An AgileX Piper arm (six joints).
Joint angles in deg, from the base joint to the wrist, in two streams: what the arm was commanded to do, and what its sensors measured. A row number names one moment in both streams.
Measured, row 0: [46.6, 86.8, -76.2, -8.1, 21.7, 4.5]
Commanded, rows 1 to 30: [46.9, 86.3, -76.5, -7.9, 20.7, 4.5]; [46.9, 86.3, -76.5, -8.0, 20.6, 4.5]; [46.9, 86.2, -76.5, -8.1, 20.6, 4.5]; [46.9, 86.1, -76.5, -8.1, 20.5, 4.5]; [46.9, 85.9, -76.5, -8.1, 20.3, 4.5]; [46.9, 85.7, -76.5, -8.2, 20.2, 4.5]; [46.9, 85.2, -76.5, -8.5, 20.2, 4.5]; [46.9, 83.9, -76.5, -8.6, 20.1, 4.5]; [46.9, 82.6, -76.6, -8.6, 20.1, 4.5]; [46.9, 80.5, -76.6, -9.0, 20.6, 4.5]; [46.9, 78.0, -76.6, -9.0, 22.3, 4.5]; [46.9, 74.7, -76.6, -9.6, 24.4, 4.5]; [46.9, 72.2, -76.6, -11.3, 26.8, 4.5]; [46.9, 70.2, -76.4, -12.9, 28.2, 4.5]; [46.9, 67.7, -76.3, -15.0, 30.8, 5.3]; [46.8, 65.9, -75.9, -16.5, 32.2, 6.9]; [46.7, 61.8, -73.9, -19.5, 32.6, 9.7]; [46.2, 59.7, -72.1, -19.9, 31.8, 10.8]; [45.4, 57.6, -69.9, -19.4, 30.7, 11.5]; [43.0, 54.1, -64.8, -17.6, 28.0, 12.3]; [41.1, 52.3, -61.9, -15.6, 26.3, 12.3]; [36.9, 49.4, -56.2, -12.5, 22.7, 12.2]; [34.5, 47.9, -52.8, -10.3, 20.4, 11.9]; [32.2, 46.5, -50.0, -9.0, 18.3, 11.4]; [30.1, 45.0, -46.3, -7.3, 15.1, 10.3]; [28.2, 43.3, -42.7, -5.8, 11.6, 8.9]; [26.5, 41.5, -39.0, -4.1, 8.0, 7.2]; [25.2, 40.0, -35.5, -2.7, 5.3, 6.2]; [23.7, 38.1, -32.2, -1.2, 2.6, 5.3]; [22.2, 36.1, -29.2, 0.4, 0.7, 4.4]
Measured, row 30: [27.4, 42.7, -40.6, -5.7, 11.0, 8.5]
